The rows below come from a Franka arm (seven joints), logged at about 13 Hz.
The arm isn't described. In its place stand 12 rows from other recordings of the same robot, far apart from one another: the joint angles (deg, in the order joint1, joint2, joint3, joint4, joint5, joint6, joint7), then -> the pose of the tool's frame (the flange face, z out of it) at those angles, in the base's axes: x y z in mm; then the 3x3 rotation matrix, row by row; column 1 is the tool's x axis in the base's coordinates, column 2 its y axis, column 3 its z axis.
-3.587 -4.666 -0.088 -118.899 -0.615 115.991 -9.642 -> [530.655 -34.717 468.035], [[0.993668 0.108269 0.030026], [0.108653 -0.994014 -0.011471], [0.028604 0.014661 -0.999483]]
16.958 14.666 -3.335 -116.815 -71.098 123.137 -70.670 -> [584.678 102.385 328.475], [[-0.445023 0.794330 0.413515], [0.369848 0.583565 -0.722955], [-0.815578 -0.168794 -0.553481]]
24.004 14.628 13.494 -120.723 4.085 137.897 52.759 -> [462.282 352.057 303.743], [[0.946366 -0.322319 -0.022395], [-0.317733 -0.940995 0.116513], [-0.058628 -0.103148 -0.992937]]
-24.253 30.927 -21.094 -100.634 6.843 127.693 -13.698 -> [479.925 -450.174 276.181], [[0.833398 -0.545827 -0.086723], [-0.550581 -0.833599 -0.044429], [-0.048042 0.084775 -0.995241]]
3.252 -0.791 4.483 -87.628 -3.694 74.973 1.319 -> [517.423 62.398 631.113], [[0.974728 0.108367 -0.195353], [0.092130 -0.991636 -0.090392], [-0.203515 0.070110 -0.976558]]
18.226 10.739 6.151 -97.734 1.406 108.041 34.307 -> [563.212 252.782 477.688], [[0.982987 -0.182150 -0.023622], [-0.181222 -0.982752 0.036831], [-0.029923 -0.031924 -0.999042]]
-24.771 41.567 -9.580 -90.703 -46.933 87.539 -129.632 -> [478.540 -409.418 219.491], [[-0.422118 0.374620 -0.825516], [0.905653 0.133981 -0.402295], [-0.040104 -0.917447 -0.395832]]
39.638 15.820 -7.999 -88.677 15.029 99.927 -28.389 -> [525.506 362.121 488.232], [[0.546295 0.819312 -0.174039], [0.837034 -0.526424 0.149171], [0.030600 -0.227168 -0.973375]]
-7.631 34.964 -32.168 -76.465 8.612 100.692 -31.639 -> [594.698 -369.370 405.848], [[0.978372 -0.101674 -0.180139], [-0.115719 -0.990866 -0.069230], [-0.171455 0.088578 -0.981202]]
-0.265 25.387 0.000 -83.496 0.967 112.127 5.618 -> [693.960 -2.096 435.058], [[0.992557 -0.107771 0.056703], [-0.108800 -0.993945 0.015372], [0.054703 -0.021426 -0.998273]]
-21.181 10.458 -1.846 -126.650 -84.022 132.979 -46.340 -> [501.289 -232.705 301.845], [[0.074740 0.993109 0.090267], [0.553373 0.033999 -0.832239], [-0.829574 0.112153 -0.547019]]
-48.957 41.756 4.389 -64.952 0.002 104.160 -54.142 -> [520.173 -535.561 372.641], [[0.988901 0.148436 0.006411], [0.147691 -0.986805 0.066361], [0.016177 -0.064678 -0.997775]]
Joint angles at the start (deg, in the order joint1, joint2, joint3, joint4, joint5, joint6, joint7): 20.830 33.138 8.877 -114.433 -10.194 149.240 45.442
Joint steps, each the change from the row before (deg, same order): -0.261 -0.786 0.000 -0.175 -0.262 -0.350 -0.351; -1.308 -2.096 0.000 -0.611 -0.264 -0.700 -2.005; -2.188 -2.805 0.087 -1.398 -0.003 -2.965 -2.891; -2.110 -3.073 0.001 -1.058 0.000 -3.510 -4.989; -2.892 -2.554 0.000 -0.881 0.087 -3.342 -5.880; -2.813 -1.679 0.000 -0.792 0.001 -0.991 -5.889; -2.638 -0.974 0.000 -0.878 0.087 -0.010 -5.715; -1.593 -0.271 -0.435 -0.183 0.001 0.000 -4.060
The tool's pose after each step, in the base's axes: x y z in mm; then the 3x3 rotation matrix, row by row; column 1 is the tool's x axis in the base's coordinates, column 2 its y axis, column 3 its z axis. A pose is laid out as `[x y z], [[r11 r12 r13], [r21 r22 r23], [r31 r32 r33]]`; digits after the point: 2 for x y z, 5 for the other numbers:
[529.95 301.41 178.86], [[0.98861 -0.14328 0.04616], [-0.14396 -0.98951 0.01180], [0.04398 -0.01831 -0.99886]]
[536.96 288.79 195.75], [[0.98995 -0.12665 0.06291], [-0.12746 -0.99180 0.00897], [0.06126 -0.01689 -0.99798]]
[540.47 264.51 211.03], [[0.99257 -0.11317 0.04470], [-0.11251 -0.99350 -0.01716], [0.04635 0.01200 -0.99885]]
[543.93 240.23 230.13], [[0.99758 -0.06421 0.02673], [-0.06299 -0.99703 -0.04420], [0.02948 0.04241 -0.99866]]
[548.86 208.55 245.11], [[0.99990 -0.01434 0.00197], [-0.01417 -0.99755 -0.06853], [0.00295 0.06850 -0.99765]]
[554.47 179.67 255.14], [[0.99924 0.03909 -0.00120], [0.03888 -0.99639 -0.07548], [-0.00414 0.07538 -0.99715]]
[558.20 153.04 258.79], [[0.99572 0.09232 -0.00307], [0.09182 -0.99283 -0.07649], [-0.01011 0.07588 -0.99707]]
[562.48 133.08 260.01], [[0.99176 0.12808 -0.00393], [0.12737 -0.98870 -0.07911], [-0.01401 0.07795 -0.99686]]

